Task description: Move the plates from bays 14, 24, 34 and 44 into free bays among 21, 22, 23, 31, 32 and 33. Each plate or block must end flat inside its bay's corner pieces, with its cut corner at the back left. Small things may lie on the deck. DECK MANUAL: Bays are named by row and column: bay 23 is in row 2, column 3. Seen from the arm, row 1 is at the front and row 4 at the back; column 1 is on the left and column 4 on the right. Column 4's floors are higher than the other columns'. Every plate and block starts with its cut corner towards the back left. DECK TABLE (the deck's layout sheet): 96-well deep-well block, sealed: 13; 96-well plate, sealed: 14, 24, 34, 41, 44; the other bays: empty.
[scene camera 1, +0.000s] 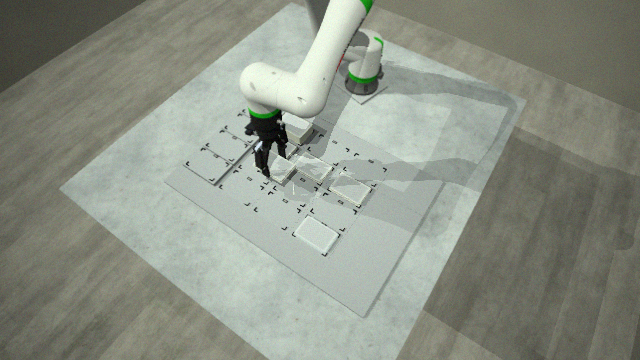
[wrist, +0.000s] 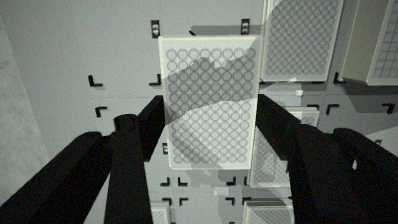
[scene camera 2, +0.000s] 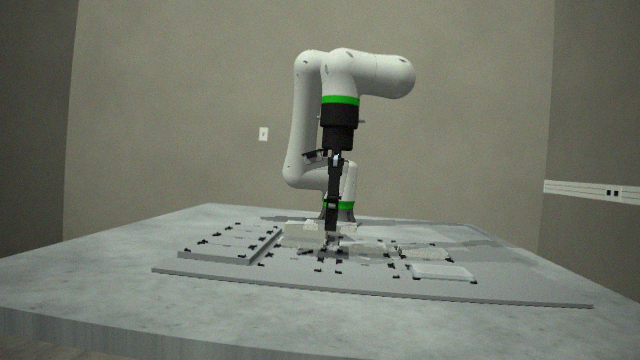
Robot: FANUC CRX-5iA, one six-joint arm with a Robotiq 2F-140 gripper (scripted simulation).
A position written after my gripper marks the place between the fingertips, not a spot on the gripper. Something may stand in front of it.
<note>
In view: my gripper [scene camera 2: 330,227], a sealed 96-well plate [wrist: 210,84] and a sealed 96-well plate [scene camera 1: 355,192].
My gripper also shows in scene camera 1 [scene camera 1: 274,166] and in the wrist view [wrist: 209,108].
</note>
